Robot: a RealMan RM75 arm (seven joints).
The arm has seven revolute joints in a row. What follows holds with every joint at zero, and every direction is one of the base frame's. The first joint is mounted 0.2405 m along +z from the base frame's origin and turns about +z. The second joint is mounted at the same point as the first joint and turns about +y. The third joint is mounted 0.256 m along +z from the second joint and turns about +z. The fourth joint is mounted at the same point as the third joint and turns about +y. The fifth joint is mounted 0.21 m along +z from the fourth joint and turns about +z. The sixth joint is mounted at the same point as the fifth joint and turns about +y. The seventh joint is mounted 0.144 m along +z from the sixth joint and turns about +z. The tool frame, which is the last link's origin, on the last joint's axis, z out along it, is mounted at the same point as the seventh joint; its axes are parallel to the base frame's.
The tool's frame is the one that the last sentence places.
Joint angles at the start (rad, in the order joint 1, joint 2, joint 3, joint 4, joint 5, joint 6, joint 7):
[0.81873 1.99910 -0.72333 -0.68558 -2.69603 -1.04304 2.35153]
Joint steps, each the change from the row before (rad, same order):
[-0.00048 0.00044 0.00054 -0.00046 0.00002 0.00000 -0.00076]
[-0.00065 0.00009 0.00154 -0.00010 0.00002 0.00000 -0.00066]
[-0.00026 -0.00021 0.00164 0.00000 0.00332 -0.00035 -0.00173]
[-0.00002 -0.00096 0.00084 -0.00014 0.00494 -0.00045 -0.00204]
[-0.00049 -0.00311 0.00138 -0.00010 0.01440 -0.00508 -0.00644]
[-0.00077 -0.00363 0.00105 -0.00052 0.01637 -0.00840 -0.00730]
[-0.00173 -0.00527 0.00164 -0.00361 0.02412 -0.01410 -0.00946]
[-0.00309 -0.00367 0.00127 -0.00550 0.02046 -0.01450 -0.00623]
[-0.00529 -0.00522 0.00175 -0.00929 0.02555 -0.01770 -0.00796]
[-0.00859 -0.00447 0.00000 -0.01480 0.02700 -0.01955 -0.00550]
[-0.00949 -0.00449 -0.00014 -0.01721 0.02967 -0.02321 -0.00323]
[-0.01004 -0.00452 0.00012 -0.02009 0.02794 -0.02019 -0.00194]
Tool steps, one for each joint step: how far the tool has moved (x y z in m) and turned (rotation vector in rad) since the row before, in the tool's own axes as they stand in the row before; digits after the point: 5 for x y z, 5 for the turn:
[0.00018 -0.00001 0.00003 -0.00011 -0.00021 -0.00003]
[0.00029 -0.00027 -0.00006 0.00001 -0.00041 0.00119]
[-0.00018 0.00002 -0.00014 -0.00211 -0.00248 0.00157]
[-0.00059 -0.00003 -0.00034 -0.00240 -0.00353 0.00106]
[-0.00114 0.00017 -0.00097 -0.00932 -0.00686 0.00201]
[-0.00108 0.00041 -0.00118 -0.01210 -0.00612 0.00170]
[-0.00189 0.00051 -0.00223 -0.01765 -0.01006 0.00286]
[-0.00112 0.00054 -0.00208 -0.01598 -0.00779 0.00407]
[-0.00158 -0.00007 -0.00327 -0.01757 -0.01176 0.00441]
[-0.00130 -0.00028 -0.00395 -0.01692 -0.01310 0.00546]
[-0.00146 0.00017 -0.00445 -0.01999 -0.01398 0.00727]
[-0.00211 -0.00039 -0.00505 -0.01536 -0.01697 0.00584]

